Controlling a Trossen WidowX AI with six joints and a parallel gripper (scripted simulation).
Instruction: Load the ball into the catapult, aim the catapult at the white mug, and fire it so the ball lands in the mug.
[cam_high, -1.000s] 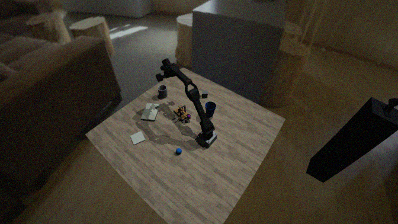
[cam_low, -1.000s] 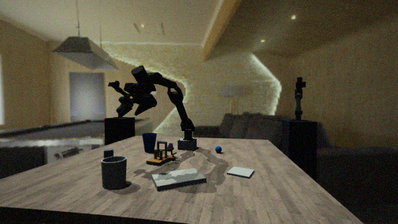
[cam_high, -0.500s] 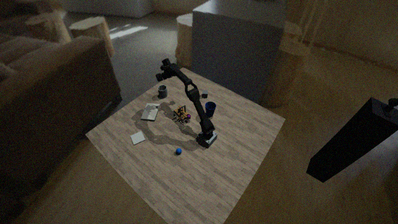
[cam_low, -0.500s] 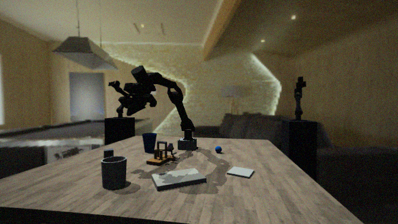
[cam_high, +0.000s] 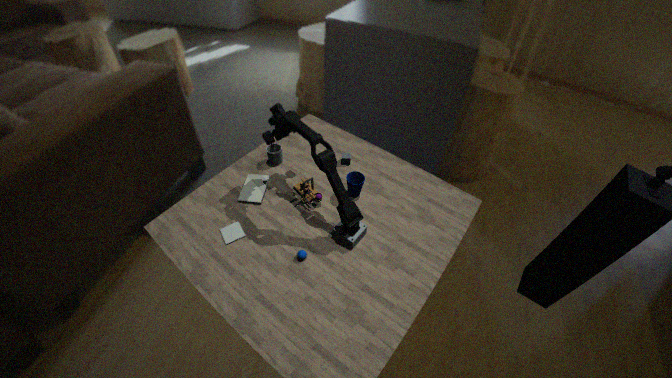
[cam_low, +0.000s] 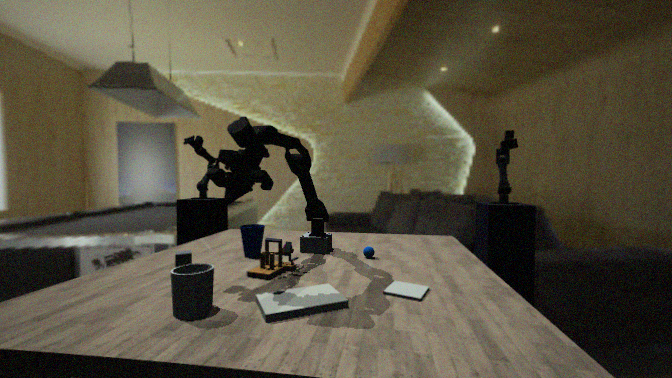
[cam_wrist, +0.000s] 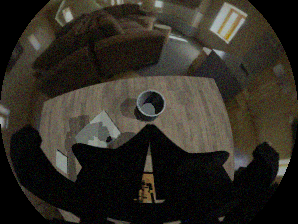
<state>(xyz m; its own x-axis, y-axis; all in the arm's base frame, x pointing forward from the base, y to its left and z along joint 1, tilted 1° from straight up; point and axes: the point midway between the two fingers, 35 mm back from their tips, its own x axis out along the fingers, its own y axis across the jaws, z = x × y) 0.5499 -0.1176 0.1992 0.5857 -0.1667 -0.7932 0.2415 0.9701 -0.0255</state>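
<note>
Right now the purple ball is 330 mm behind my gripper tip, 180 mm below it and 60 mm to the left of it. Also, from my gripper tip: white flat slab (230 mm below, 210 mm to the left, 20 mm ahead); then white mug (210 mm below, 90 mm ahead, 30 mm to the right); then wooden catapult (260 mm behind, 190 mm below, 70 mm to the left).
</note>
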